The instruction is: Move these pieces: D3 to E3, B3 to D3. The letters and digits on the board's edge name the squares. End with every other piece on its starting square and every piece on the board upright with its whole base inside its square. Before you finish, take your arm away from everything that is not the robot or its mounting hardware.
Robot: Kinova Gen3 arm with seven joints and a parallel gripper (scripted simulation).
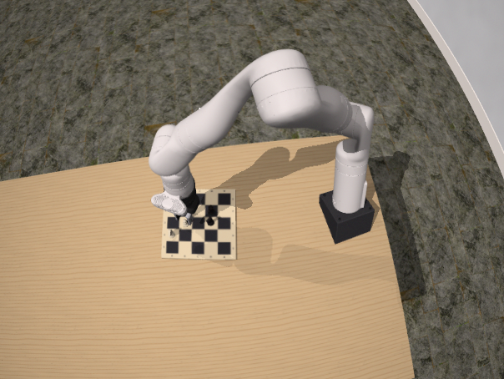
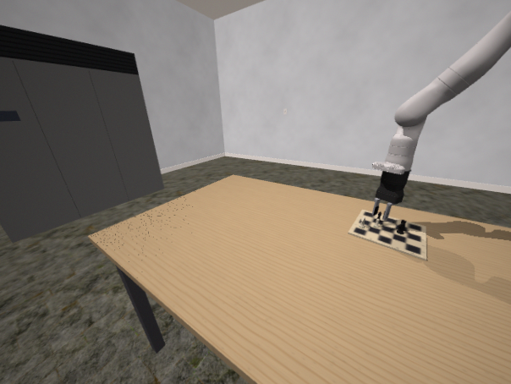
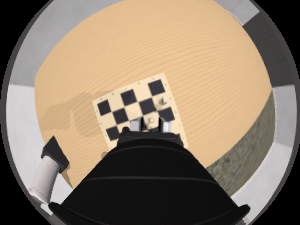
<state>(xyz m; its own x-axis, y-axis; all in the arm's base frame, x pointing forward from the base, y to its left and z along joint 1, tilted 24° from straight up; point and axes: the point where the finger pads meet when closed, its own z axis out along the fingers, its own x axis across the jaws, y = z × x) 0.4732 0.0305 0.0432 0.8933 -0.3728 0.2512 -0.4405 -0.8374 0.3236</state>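
Right now my hand is 4 cm past the chessboard and 6 cm above it. Also, from my hand: light piece (5 cm ahead, 3 cm to the left, 4 cm below).
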